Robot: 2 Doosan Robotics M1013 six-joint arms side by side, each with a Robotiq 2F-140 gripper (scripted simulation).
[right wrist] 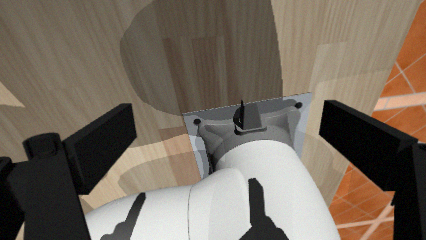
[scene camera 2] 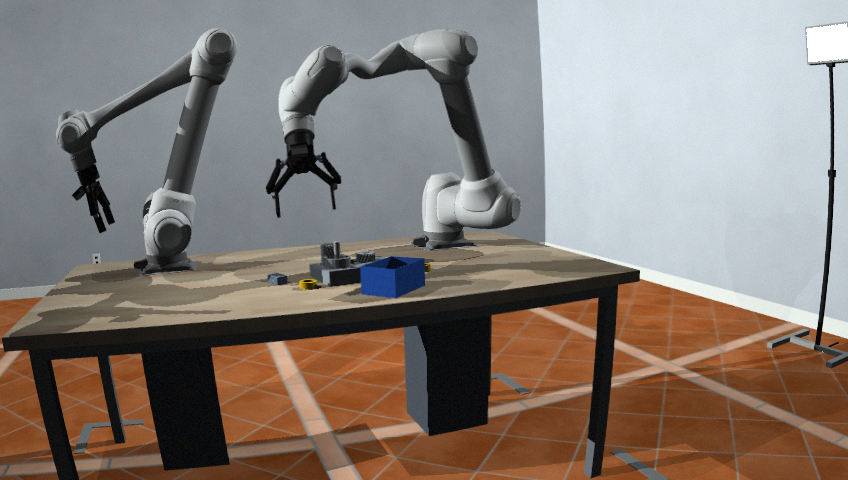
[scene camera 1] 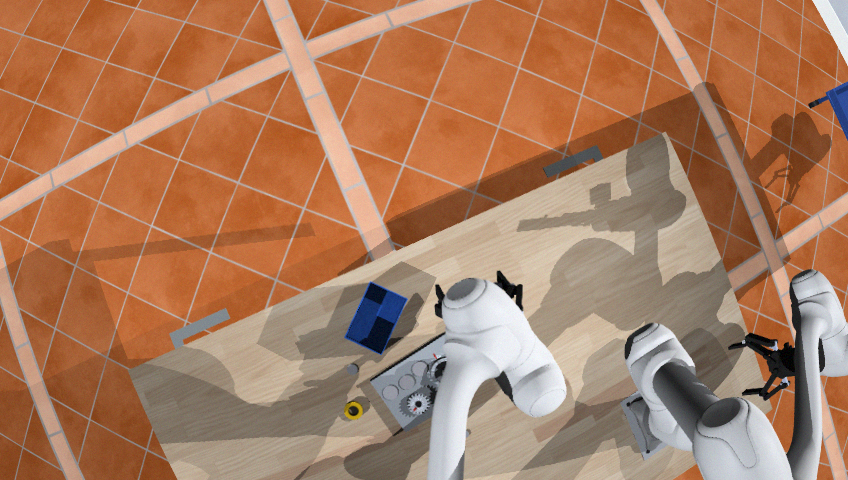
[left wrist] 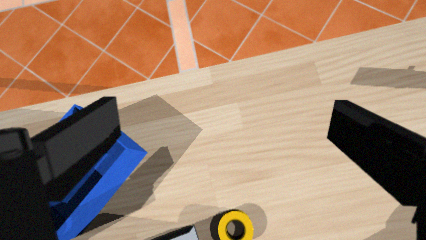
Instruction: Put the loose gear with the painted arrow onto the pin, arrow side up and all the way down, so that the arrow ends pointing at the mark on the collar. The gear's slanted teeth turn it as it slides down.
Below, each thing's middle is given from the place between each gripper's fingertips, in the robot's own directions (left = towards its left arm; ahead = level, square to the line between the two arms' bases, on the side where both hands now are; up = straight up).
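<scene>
Left gripper (scene camera 2: 306, 211) of mine: 220 mm above the blue bin (scene camera 2: 392, 277), 10 mm short of it and 230 mm to the right of it.
My right gripper (scene camera 1: 737, 369): 16 cm above the blue bin, 87 cm to the right of it, 59 cm short of it. By its middle, the blue bin is nearer to my left gripper than to my right gripper.
</scene>
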